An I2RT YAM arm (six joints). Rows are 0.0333 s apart.
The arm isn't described. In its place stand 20 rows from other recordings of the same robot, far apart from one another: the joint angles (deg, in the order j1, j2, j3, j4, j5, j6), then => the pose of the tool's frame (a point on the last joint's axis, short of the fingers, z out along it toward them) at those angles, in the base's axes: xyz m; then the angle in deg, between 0 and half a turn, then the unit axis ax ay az.
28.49, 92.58, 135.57, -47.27, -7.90, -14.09 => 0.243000, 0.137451, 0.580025, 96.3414, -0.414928, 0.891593, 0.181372
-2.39, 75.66, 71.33, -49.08, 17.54, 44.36 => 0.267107, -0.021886, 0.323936, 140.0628, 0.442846, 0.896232, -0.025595
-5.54, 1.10, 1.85, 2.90, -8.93, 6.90 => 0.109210, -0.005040, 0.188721, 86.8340, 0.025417, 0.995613, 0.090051
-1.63, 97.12, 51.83, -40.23, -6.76, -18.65 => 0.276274, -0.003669, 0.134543, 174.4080, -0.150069, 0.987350, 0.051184
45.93, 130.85, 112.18, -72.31, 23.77, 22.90 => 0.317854, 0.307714, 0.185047, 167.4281, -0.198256, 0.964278, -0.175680
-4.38, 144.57, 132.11, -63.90, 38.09, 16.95 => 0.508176, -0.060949, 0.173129, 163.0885, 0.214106, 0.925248, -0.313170
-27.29, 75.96, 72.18, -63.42, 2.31, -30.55 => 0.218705, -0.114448, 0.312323, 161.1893, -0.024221, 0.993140, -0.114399
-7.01, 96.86, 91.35, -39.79, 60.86, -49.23 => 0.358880, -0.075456, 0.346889, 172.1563, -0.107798, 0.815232, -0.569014
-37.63, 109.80, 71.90, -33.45, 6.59, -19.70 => 0.294164, -0.231941, 0.155118, 166.8235, 0.163799, 0.978127, -0.128210
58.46, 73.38, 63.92, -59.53, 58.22, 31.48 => 0.145723, 0.179573, 0.298806, 126.4162, -0.127871, 0.958981, -0.252992
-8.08, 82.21, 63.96, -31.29, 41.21, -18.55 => 0.294795, -0.065540, 0.278642, 152.3546, 0.042272, 0.912143, -0.407686
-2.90, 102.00, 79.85, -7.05, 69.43, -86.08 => 0.397745, -0.053521, 0.292728, 174.5559, 0.255371, -0.722368, 0.642628
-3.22, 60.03, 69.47, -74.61, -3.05, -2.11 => 0.165808, -0.007431, 0.342150, 155.0644, 0.003825, 0.999859, 0.016356
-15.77, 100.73, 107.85, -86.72, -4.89, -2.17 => 0.313194, -0.085294, 0.355118, 168.9746, 0.114500, 0.993029, 0.027976
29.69, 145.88, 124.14, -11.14, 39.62, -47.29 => 0.509478, 0.264351, 0.171512, 132.9744, -0.422563, 0.815324, -0.395836
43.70, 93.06, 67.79, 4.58, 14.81, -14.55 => 0.282955, 0.257811, 0.288492, 110.1612, -0.406130, 0.912558, 0.047924
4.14, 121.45, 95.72, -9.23, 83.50, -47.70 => 0.469779, -0.001459, 0.241697, 168.4066, -0.012552, 0.733323, -0.679765
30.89, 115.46, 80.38, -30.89, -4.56, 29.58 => 0.353009, 0.214487, 0.160160, 161.5730, -0.019708, 0.989932, 0.140166
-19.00, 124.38, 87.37, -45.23, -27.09, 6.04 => 0.397766, -0.119816, 0.127090, 169.4730, 0.195621, 0.954353, 0.225707
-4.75, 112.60, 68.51, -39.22, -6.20, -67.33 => 0.351026, -0.025310, 0.121209, 170.9522, -0.522049, 0.852863, 0.009404
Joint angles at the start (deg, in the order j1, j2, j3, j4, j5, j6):
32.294, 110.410, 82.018, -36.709, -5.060, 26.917
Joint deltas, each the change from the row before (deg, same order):
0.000, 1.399, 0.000, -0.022, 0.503, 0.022
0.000, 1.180, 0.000, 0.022, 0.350, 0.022
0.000, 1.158, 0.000, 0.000, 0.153, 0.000
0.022, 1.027, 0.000, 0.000, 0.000, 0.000
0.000, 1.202, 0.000, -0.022, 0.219, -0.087
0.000, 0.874, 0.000, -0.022, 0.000, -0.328
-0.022, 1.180, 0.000, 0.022, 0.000, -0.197
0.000, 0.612, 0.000, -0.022, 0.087, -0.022
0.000, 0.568, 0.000, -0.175, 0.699, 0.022
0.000, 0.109, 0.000, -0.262, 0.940, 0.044
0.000, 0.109, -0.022, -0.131, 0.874, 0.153
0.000, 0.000, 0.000, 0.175, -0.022, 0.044
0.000, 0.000, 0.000, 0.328, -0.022, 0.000
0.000, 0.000, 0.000, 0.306, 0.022, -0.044
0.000, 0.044, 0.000, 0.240, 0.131, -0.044
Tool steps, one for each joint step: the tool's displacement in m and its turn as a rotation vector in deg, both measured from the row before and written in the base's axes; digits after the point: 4 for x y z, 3 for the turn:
0.0018, 0.0008, -0.0094, -1.140, 0.962, -0.226
0.0014, 0.0006, -0.0079, -0.885, 0.813, -0.156
0.0011, 0.0006, -0.0078, -0.739, 0.903, -0.057
0.0008, 0.0007, -0.0069, -0.549, 0.868, 0.022
0.0009, 0.0004, -0.0082, -0.850, 0.904, 0.009
0.0005, 0.0003, -0.0060, -0.555, 0.683, 0.310
0.0007, 0.0003, -0.0080, -0.662, 0.936, 0.166
0.0002, 0.0001, -0.0042, -0.414, 0.487, -0.004
0.0002, -0.0004, -0.0040, -0.961, 0.273, -0.212
-0.0001, -0.0007, -0.0009, -0.956, -0.163, -0.290
0.0001, -0.0006, -0.0009, -0.823, -0.205, -0.374
0.0003, 0.0002, 0.0001, 0.121, -0.130, -0.037
0.0005, 0.0003, 0.0002, 0.193, -0.266, 0.006
0.0005, 0.0003, 0.0002, 0.136, -0.277, 0.037
0.0004, 0.0002, -0.0002, -0.011, -0.240, 0.007

